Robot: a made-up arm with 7 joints. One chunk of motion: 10 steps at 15 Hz.
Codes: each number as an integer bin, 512 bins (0 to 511) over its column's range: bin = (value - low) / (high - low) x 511, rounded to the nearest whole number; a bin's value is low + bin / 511 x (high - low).
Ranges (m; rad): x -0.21..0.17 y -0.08..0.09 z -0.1..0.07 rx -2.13..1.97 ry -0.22..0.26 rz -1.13..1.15
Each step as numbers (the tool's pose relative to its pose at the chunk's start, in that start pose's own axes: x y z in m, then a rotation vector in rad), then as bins.
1 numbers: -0.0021 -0.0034 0.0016 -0.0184 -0.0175 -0.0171
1 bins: 280 230 305 263 216 249
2 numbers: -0.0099 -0.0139 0.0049 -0.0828 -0.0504 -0.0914
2 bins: 269 199 315 255 181 233
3 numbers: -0.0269 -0.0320 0.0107 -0.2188 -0.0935 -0.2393
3 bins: 246 144 333 238 135 200
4 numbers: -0.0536 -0.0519 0.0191 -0.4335 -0.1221 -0.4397
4 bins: 210 84 358 211 104 155
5 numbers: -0.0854 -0.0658 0.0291 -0.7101 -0.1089 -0.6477
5 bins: 168 43 388 177 118 108
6 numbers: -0.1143 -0.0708 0.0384 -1.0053 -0.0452 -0.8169
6 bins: 129 28 416 140 186 70
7 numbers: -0.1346 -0.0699 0.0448 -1.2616 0.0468 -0.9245
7 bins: 101 30 435 108 284 46
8 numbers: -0.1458 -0.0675 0.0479 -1.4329 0.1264 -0.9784
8 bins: 86 38 445 87 369 34
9 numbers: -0.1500 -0.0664 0.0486 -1.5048 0.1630 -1.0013
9 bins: 81 41 447 78 408 29
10 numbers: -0.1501 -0.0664 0.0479 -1.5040 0.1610 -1.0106
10 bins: 81 41 445 78 406 27
